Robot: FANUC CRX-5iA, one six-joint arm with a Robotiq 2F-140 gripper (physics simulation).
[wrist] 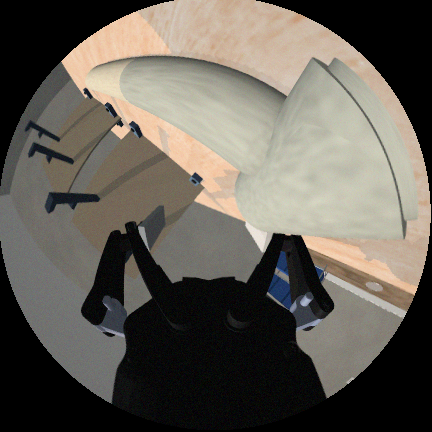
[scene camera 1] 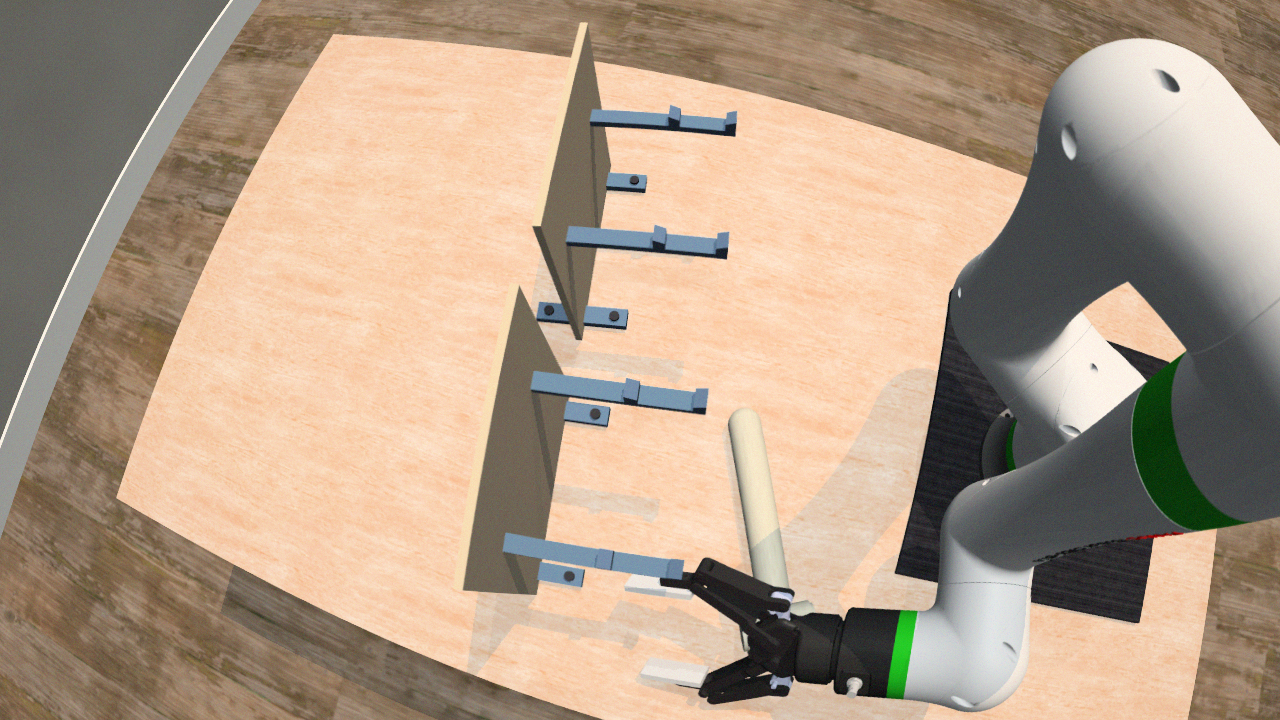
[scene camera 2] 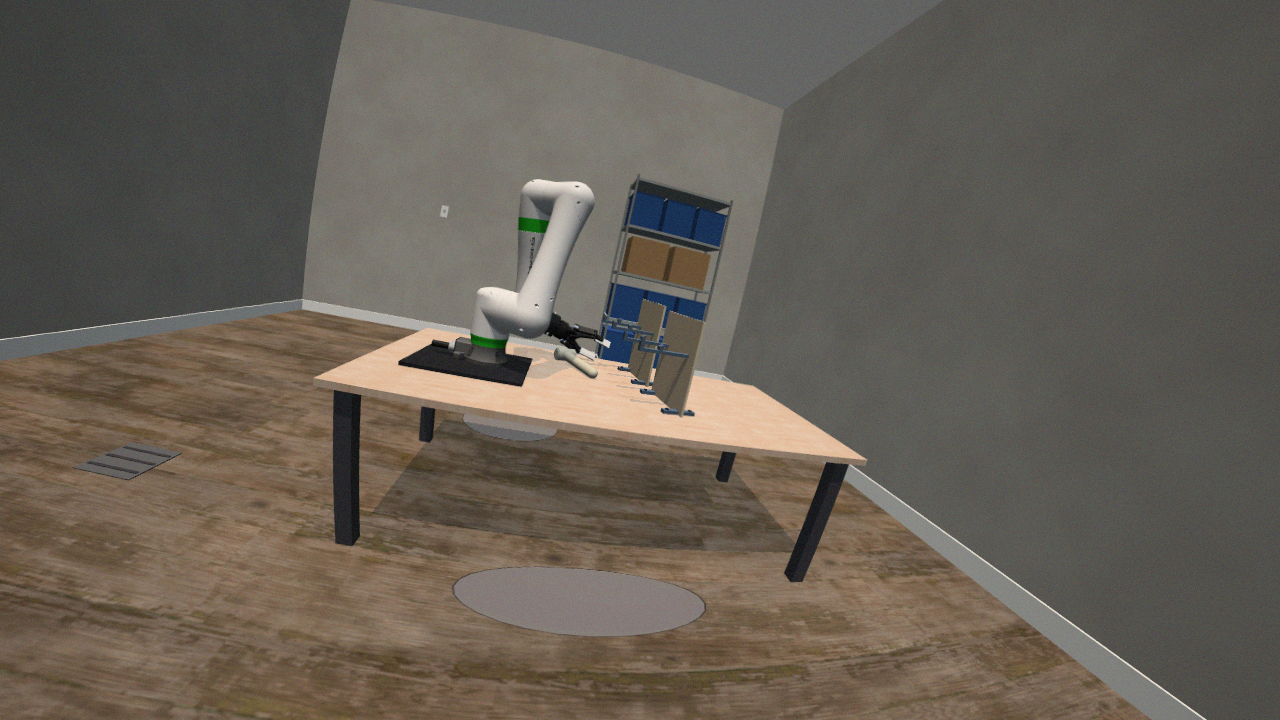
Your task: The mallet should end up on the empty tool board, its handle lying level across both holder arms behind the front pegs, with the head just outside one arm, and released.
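Places are measured from the arm's base along level axes (x down, y left, z ahead), in millimetres.
Pixels of known places: gripper, fingertip midpoint: [wrist: 205,215] [scene camera 1: 638,626] [scene camera 2: 601,351]; arm's base, link origin: [scene camera 1: 1027,462] [scene camera 2: 485,360].
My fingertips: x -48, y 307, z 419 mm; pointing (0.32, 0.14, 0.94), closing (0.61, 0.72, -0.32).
Observation:
For each thing: its top centre in the pictures, then the offset to it from my fingertips.
- pale wooden mallet, top centre: [wrist: 107,103] [scene camera 1: 765,526] [scene camera 2: 579,356] dx +7, dy -144, dz -98 mm
- front peg, top centre: [scene camera 1: 702,396] [wrist: 47,211] dx -162, dy -220, dz +1 mm
The pale wooden mallet [scene camera 1: 756,488] [scene camera 2: 577,362] [wrist: 200,90] lies on the table in front of the boards. Its head [wrist: 325,160] is largely hidden under the gripper in scene camera 1. My gripper [scene camera 1: 666,628] [scene camera 2: 596,348] [wrist: 205,215] is open and empty, pointing toward the boards above the mallet's head end. One fingertip overlaps the outer end of a holder arm [scene camera 1: 572,553] in scene camera 1; contact cannot be told. This lower tool board [scene camera 1: 512,483] [scene camera 2: 646,333] [wrist: 135,190] has another blue arm [scene camera 1: 586,386] with a front peg [scene camera 1: 700,400]. Both arms are empty.
A second upright board [scene camera 1: 572,179] [scene camera 2: 677,367] [wrist: 75,135] stands alongside, with two empty blue arms [scene camera 1: 631,118] [scene camera 1: 617,237]. Blue feet [scene camera 1: 586,413] [scene camera 1: 562,574] stick out at the boards' bases. The robot's base stands on a black mat [scene camera 1: 930,528] [scene camera 2: 429,362].

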